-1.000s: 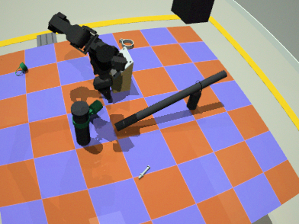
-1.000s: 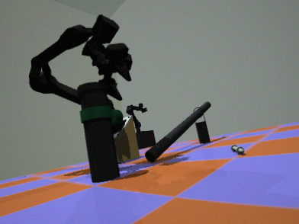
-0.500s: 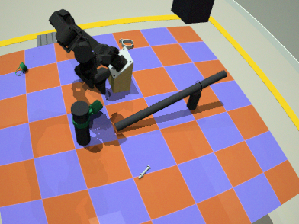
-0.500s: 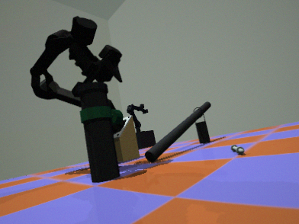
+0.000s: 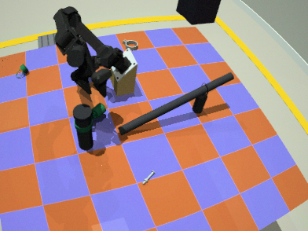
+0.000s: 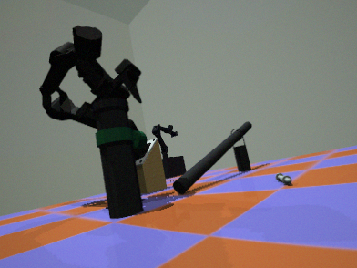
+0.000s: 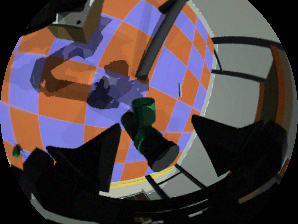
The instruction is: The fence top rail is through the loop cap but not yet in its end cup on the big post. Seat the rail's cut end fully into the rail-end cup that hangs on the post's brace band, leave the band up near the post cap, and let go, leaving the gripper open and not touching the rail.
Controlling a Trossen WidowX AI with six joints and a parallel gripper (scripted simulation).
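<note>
My gripper tip is 20 mm short of the green rail-end cup, 10 mm to the left of it and 60 mm above it. From my gripper tip the other things lie so: small bolt 280 mm ahead, 100 mm to the left, 190 mm below; then green clip 480 mm behind, 280 mm to the right, 190 mm below; then small post 60 mm ahead, 450 mm to the left, 100 mm below.
</note>
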